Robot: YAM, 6 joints.
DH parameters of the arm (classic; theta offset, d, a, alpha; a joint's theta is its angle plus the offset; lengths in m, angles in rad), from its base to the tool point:
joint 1: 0 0.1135 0.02 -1.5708
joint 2: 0 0 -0.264 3.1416
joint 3: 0.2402 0 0.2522 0
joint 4: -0.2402 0 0.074 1.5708
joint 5: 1.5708 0 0 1.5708
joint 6: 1.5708 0.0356 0 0
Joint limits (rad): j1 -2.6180..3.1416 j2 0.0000..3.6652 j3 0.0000..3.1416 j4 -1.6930..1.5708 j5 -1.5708..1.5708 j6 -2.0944..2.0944
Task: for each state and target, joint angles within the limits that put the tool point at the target. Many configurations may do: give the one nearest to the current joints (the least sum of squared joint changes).
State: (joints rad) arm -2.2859 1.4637 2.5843 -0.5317 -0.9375 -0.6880
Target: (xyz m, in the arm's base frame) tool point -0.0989 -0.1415 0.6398
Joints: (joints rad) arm -2.3499 1.4569 2.4226 -0.6606 -0.9547 -0.6880
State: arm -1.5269 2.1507 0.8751 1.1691 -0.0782 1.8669
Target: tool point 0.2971 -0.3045 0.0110
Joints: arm -0.8086 2.4653 1.0438 1.1008 -0.1302 1.8669
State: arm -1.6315 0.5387 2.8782 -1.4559 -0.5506 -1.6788
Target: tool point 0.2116 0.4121 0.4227
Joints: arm -2.0076 0.4850 3.0567 -0.8986 -0.5111 -1.6788
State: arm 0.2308 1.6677 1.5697 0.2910 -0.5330 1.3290
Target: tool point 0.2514 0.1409 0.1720
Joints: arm 0.4412 1.4935 0.7088 -0.0140 -0.5983 1.3290
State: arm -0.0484 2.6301 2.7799 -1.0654 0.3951 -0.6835
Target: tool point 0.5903 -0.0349 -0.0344
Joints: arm -0.0397 3.2116 2.8156 -0.5981 0.3280 -0.6835
